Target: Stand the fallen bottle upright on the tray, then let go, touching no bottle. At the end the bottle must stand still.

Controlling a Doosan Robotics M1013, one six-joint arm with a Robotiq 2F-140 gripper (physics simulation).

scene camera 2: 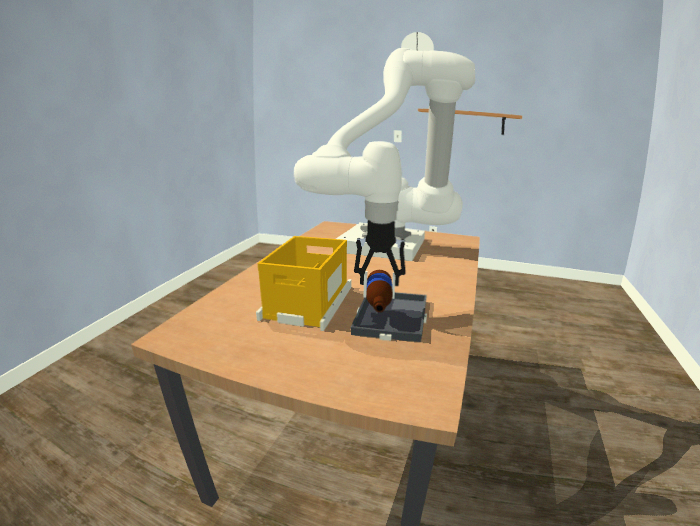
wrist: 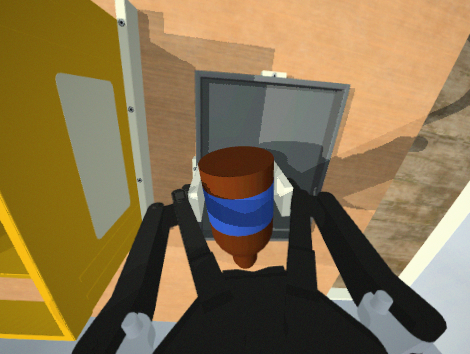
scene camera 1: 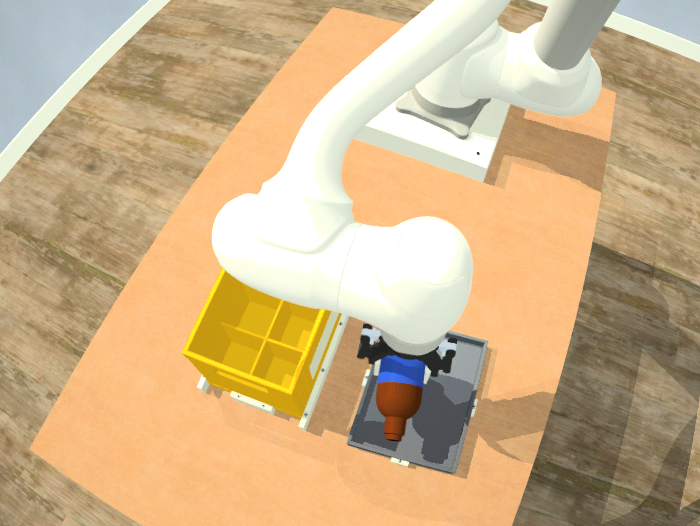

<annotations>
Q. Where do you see a brown bottle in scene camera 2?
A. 379, 293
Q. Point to a pale rail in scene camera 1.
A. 320, 380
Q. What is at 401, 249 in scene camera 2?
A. The gripper.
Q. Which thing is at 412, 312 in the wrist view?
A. The gripper.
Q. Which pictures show the gripper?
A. Scene camera 2, the wrist view and scene camera 1: all of them.
</annotations>
